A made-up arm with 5 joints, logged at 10 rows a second.
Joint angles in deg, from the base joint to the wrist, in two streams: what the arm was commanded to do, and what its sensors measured. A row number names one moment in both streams.
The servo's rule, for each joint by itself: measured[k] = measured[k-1] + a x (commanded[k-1-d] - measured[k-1]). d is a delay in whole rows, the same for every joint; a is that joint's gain. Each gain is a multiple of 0.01, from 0.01 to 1. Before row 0 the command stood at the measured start. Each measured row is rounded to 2 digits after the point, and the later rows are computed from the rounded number. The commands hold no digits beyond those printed.
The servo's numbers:
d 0
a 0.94 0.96 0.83 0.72 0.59
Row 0, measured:
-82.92, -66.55, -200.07, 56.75, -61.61
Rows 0 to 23, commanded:
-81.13, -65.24, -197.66, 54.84, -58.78
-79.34, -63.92, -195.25, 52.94, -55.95
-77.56, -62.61, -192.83, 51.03, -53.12
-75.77, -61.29, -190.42, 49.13, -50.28
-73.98, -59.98, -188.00, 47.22, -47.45
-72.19, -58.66, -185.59, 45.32, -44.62
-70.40, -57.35, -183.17, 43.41, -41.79
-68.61, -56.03, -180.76, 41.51, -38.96
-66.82, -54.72, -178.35, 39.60, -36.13
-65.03, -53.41, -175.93, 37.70, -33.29
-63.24, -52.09, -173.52, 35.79, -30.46
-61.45, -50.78, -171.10, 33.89, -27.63
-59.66, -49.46, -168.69, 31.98, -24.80
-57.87, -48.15, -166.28, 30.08, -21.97
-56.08, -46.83, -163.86, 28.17, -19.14
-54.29, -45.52, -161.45, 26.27, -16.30
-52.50, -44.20, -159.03, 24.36, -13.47
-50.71, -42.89, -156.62, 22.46, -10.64
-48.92, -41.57, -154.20, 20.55, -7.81
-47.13, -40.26, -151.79, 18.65, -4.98
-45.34, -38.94, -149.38, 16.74, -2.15
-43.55, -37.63, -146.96, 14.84, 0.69
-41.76, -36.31, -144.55, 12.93, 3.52
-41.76, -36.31, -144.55, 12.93, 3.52
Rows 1 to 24, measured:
-81.24, -65.29, -198.07, 55.37, -59.94
-79.45, -63.97, -195.73, 53.62, -57.59
-77.67, -62.66, -193.32, 51.76, -54.95
-75.88, -61.34, -190.91, 49.87, -52.19
-74.09, -60.03, -188.49, 47.96, -49.39
-72.30, -58.71, -186.08, 46.06, -46.58
-70.51, -57.40, -183.66, 44.15, -43.75
-68.72, -56.08, -181.25, 42.25, -40.92
-66.93, -54.77, -178.84, 40.34, -38.09
-65.14, -53.46, -176.42, 38.44, -35.26
-63.35, -52.14, -174.01, 36.53, -32.43
-61.56, -50.83, -171.59, 34.63, -29.60
-59.77, -49.51, -169.18, 32.72, -26.77
-57.98, -48.20, -166.77, 30.82, -23.94
-56.19, -46.88, -164.35, 28.91, -21.11
-54.40, -45.57, -161.94, 27.01, -18.27
-52.61, -44.25, -159.52, 25.10, -15.44
-50.82, -42.94, -157.11, 23.20, -12.61
-49.03, -41.62, -154.69, 21.29, -9.78
-47.24, -40.31, -152.28, 19.39, -6.95
-45.45, -38.99, -149.87, 17.48, -4.12
-43.66, -37.68, -147.45, 15.58, -1.28
-41.87, -36.36, -145.04, 13.67, 1.55
-41.77, -36.31, -144.63, 13.14, 2.71

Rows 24 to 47, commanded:
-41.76, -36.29, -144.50, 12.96, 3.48
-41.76, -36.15, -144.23, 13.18, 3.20
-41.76, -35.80, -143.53, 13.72, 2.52
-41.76, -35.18, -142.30, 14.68, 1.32
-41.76, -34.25, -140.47, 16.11, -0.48
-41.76, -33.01, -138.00, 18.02, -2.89
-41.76, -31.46, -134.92, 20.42, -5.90
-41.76, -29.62, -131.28, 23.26, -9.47
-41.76, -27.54, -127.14, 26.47, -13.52
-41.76, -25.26, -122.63, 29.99, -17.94
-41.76, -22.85, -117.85, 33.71, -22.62
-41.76, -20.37, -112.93, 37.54, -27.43
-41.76, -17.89, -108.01, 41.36, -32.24
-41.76, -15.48, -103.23, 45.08, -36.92
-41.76, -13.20, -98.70, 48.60, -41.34
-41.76, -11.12, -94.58, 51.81, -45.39
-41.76, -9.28, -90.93, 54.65, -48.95
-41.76, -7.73, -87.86, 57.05, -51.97
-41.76, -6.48, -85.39, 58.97, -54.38
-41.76, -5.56, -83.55, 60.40, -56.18
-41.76, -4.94, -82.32, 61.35, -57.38
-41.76, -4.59, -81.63, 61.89, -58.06
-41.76, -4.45, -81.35, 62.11, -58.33
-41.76, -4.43, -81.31, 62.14, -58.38
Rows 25 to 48, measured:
-41.76, -36.29, -144.52, 13.01, 3.16
-41.76, -36.16, -144.28, 13.13, 3.18
-41.76, -35.81, -143.66, 13.55, 2.79
-41.76, -35.21, -142.53, 14.36, 1.92
-41.76, -34.29, -140.82, 15.62, 0.50
-41.76, -33.06, -138.48, 17.35, -1.50
-41.76, -31.52, -135.53, 19.56, -4.10
-41.76, -29.70, -132.00, 22.22, -7.27
-41.76, -27.63, -127.97, 25.28, -10.96
-41.76, -25.35, -123.54, 28.67, -15.08
-41.76, -22.95, -118.82, 32.30, -19.53
-41.76, -20.47, -113.93, 36.07, -24.19
-41.76, -17.99, -109.02, 39.88, -28.94
-41.76, -15.58, -104.21, 43.62, -33.65
-41.76, -13.30, -99.64, 47.21, -38.19
-41.76, -11.21, -95.44, 50.52, -42.44
-41.76, -9.36, -91.70, 53.49, -46.28
-41.76, -7.80, -88.51, 56.05, -49.64
-41.76, -6.53, -85.92, 58.15, -52.44
-41.76, -5.60, -83.95, 59.77, -54.65
-41.76, -4.97, -82.60, 60.91, -56.26
-41.76, -4.61, -81.79, 61.62, -57.32
-41.76, -4.46, -81.42, 61.97, -57.92
-41.76, -4.43, -81.33, 62.09, -58.19

